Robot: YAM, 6 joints.
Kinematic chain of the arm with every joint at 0, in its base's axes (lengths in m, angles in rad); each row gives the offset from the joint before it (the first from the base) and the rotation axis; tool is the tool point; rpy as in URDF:
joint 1: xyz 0 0 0.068 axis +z
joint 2: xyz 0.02 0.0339 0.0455 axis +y
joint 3: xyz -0.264 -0.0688 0 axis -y
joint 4: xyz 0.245 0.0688 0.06 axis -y
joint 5: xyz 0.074 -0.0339 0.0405 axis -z
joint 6: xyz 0.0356 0 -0.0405 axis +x
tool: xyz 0 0 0 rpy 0 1.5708 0
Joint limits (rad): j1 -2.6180..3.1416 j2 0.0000..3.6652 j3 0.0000..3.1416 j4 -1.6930..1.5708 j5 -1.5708..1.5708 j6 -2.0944..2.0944
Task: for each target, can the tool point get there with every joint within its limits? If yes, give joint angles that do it. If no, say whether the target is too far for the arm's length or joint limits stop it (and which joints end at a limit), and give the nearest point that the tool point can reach.
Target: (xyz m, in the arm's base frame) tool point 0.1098 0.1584 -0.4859
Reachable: no: joint limits stop it (at a limit: joint 2) | nearest point 0.1172 0.1690 -0.3778 | short by 0.109 m
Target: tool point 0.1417 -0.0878 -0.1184
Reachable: yes | joints -0.3535 2.9250 0.5079 1.1912 1.2132 0.8152
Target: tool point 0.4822 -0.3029 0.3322
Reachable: yes | joints -0.6003 2.5223 2.6484 -0.3730 -0.6830 -1.2086
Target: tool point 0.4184 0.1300 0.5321
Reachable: yes | joints 0.2307 2.0933 2.4927 0.0433 -1.0499 -0.1022
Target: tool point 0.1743 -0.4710 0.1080
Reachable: yes | joints -1.1942 2.3762 1.7350 -0.3453 0.3163 -0.4365
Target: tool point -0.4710 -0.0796 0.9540
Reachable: no: too far | nearest point -0.3155 -0.0076 0.6642 | short by 0.337 m
